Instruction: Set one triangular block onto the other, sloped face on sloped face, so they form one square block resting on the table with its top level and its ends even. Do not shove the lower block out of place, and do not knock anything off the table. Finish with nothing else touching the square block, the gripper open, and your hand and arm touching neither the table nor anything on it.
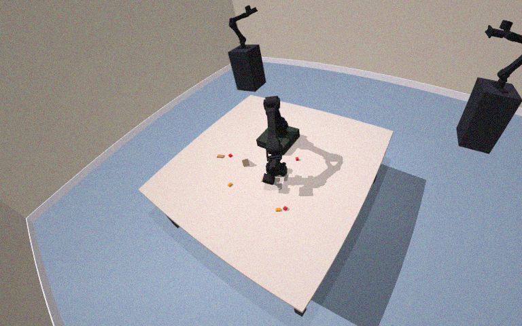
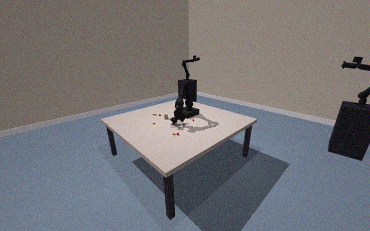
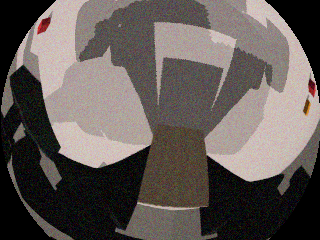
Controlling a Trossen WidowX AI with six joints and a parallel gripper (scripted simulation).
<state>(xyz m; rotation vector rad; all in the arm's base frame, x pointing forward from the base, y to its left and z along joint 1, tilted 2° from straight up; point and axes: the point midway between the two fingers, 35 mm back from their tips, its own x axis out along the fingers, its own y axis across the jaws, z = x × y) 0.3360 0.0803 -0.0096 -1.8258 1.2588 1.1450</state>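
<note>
The triangular block is 10 mm to the left of my gripper tip and 10 mm above it.
</note>
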